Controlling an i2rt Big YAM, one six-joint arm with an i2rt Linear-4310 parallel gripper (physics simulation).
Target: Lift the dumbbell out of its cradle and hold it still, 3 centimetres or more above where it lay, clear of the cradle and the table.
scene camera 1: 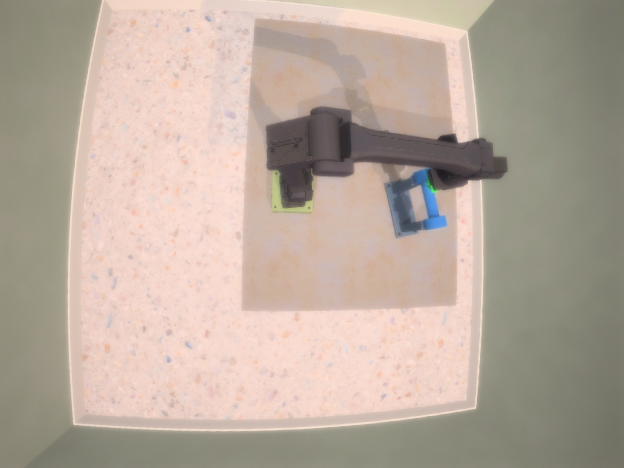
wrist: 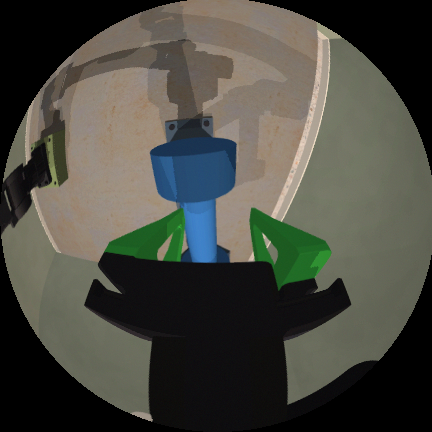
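Where they show: gripper, fingertip midpoint: (scene camera 1: 435, 184) (wrist: 216, 213); arm's base, link origin: (scene camera 1: 292, 191) (wrist: 41, 164).
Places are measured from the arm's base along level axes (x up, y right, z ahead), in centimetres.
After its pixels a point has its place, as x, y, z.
Observation:
The blue dumbbell (scene camera 1: 430, 202) {17.6, 10.6, 43.2} (wrist: 201, 230) {17.9, 7.6, 44.0} lies across the uprights of the blue-grey cradle (scene camera 1: 395, 214) {-4.7, 11.7, 40.9} (wrist: 190, 122) {-4.6, -1.1, 43.5}, with a wide head at each end of its bar. My gripper (scene camera 1: 432, 182) {19.0, 4.9, 45.1} (wrist: 216, 213) {19.0, 4.9, 45.1} is about half open, with green fingers on either side of the bar. In the wrist view, the left fingertip is right beside the bar, and a wider gap shows to the right finger. One dumbbell head is beyond the fingertips; the other is mostly hidden behind the black gripper body. In the scene view the arm hides part of the gripper near the upper head.
The arm (scene camera 1: 413, 148) {50.9, 4.2, 19.7} reaches right from its yellow-green base plate (scene camera 1: 277, 201) {-0.3, 3.2, -5.8} (wrist: 58, 157) {-2.1, 0.6, 7.6} over the brown mat (scene camera 1: 347, 266) {-5.5, 30.3, 18.8} (wrist: 115, 200) {-5.4, 17.4, 23.0}. The mat lies on a speckled table (scene camera 1: 201, 327), whose raised pale rim (scene camera 1: 476, 302) runs to the right of the cradle.

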